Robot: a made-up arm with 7 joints.
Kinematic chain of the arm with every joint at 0, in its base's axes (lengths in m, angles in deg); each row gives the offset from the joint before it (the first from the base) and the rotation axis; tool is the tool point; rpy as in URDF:
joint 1: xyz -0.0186 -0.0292 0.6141 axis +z
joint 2: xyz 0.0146 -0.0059 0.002 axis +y
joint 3: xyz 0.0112 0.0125 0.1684 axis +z
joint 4: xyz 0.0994 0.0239 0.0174 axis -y
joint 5: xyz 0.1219 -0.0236 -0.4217 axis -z
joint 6: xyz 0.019 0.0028 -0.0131 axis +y
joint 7: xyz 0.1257 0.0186 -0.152 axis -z
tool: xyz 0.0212 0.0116 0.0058 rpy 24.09 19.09 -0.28
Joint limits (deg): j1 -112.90..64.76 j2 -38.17..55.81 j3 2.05..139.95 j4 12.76..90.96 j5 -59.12..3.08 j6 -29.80..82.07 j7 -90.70..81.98
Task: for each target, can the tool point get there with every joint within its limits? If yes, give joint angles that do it. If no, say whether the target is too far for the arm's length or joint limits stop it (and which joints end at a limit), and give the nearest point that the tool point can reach.
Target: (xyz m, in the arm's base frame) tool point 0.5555 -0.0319 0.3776
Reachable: yes | joints -71.19 -21.93 81.37 35.00 -9.91 58.73 18.16
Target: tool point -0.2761 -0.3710 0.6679
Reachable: no: joint limits stop it (at a limit: joint 1, joint 3, joint 4, joint 5, joint 6) | nearest point -0.3188 -0.4067 0.6739 | short by 0.056 m
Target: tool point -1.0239 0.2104 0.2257
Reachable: no: too far | nearest point -0.7407 0.1429 0.3985 | short by 0.339 m
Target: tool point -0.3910 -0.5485 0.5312
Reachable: no: joint limits stop it (at a limit: joint 1, joint 3, joint 5, joint 6, joint 7) | nearest point -0.3174 -0.5743 0.5319 | short by 0.078 m
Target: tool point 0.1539 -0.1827 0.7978
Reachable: no: joint limits stop it (at a limit: joint 2, joint 3, joint 6, joint 7) | nearest point 0.3920 -0.3946 0.7548 | short by 0.322 m
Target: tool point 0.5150 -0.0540 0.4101
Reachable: yes | joints -64.07 -19.18 70.83 37.17 -22.64 71.68 -62.67
